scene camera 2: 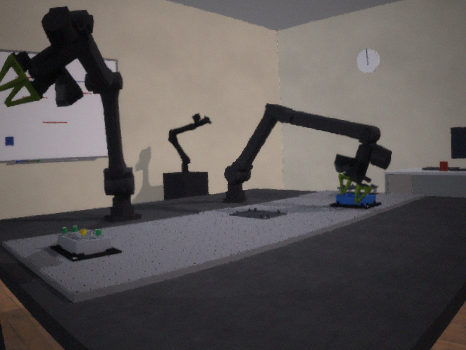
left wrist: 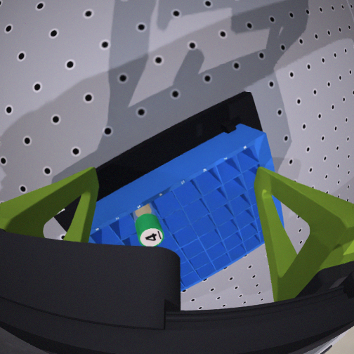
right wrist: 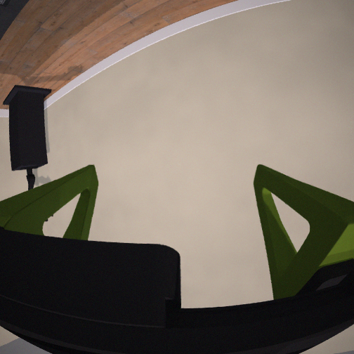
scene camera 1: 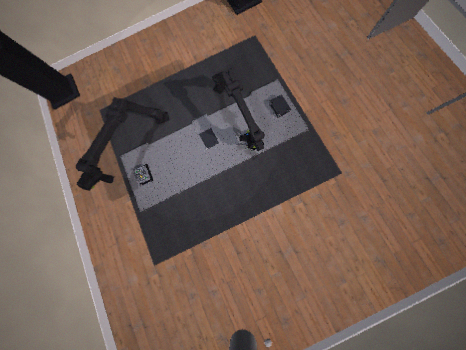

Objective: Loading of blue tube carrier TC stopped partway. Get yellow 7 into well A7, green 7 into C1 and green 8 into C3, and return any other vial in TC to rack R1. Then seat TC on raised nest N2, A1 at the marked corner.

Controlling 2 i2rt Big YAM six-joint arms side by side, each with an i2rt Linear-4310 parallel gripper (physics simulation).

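Frame: origin at the left arm's base, x ahead, y left, z up, level; metres.
Seen in the pictures: left gripper, fingertip midpoint: (scene camera 2: 349,198); left arm's base at its link origin: (scene camera 2: 235,201) (scene camera 1: 220,87); right arm's base at its link origin: (scene camera 2: 122,219) (scene camera 1: 162,118).
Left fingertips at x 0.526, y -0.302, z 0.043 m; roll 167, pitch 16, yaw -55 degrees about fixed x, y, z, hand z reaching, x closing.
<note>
Pixels of each thing's top centre, then the offset from my left fingertips to it. "spot": a spot on its surface instead. Level surfaces: height alone.
- blue tube carrier at a spot on its surface: (scene camera 2: 371,200) spot: dz -0.008, dx +0.085, dy +0.007 m
- pale rack at its top centre: (scene camera 2: 83,235) (scene camera 1: 141,174) dz +0.005, dx -0.596, dy -0.759 m
- yellow vial at its top centre: (scene camera 2: 83,229) dz +0.024, dx -0.582, dy -0.775 m
- low dark plate with small studs, top centre: (scene camera 2: 258,210) (scene camera 1: 208,137) dz -0.016, dx -0.311, dy -0.172 m
- dark block at its top centre: (scene camera 2: 357,184) (scene camera 1: 280,104) dz +0.018, dx +0.046, dy +0.409 m
- perforated board at its surface level: dz -0.030 m
The blue tube carrier (scene camera 2: 371,200) (left wrist: 210,220) sits on a black base plate (left wrist: 175,134). A green-capped vial marked 4 (left wrist: 149,231) stands in its third column along the numbered edge; part of the carrier is hidden by the gripper body. My left gripper (scene camera 2: 350,197) (left wrist: 176,175) is open over the carrier, its fingers on either side of the green vial. My right gripper (scene camera 2: 10,81) (right wrist: 175,173) is open and raised, far from the carrier. A pale rack (scene camera 1: 142,173) (scene camera 2: 87,244) holds green vials and a yellow vial (scene camera 2: 83,232); their numbers are not legible.
A low dark plate with small studs (scene camera 1: 209,138) (scene camera 2: 257,214) lies mid-board. Another dark block (scene camera 1: 280,106) is near the board's right end in scene camera 1. Nest labels are not legible. All stand on the perforated board (scene camera 1: 175,165) (scene camera 2: 175,260).
</note>
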